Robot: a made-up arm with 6 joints.
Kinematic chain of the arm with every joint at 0, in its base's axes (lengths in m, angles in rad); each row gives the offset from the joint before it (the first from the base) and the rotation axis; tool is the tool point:
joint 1: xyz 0 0 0.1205 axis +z
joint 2: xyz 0 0 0 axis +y
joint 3: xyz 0 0 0.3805 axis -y
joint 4: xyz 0 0 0 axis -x
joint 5: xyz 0.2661 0 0 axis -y
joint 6: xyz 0 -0.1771 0 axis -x
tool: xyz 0 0 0
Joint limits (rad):
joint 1: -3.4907..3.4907
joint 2: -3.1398..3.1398
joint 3: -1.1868..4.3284
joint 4: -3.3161..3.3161
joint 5: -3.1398..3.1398
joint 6: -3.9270..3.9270
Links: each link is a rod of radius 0.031 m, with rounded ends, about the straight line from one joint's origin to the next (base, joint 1, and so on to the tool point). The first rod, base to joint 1, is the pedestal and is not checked.
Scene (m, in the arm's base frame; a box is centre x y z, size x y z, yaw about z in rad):
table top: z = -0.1
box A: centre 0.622 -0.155 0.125 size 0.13 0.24 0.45 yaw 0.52
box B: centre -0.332 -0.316 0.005 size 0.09 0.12 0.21 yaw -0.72
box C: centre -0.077 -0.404 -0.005 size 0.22 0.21 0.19 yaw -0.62
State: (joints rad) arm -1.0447 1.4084 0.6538 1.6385 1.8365 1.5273
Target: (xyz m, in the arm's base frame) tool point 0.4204 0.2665 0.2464
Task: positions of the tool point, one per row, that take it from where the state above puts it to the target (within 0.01 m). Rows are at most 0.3 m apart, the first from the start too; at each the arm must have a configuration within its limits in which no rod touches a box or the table.
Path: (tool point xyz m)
1: 0.4990 -0.4471 0.2874
2: 0.5593 -0.2538 0.4281
3: 0.5308 -0.0561 0.5428
4: 0.4274 0.1063 0.6286
5: 0.4681 0.1360 0.5601
6: 0.4889 0.1714 0.4827
7: 0.4876 0.2079 0.4012
8: 0.4642 0.2411 0.3207
9: 0.4204 0.2665 0.2464

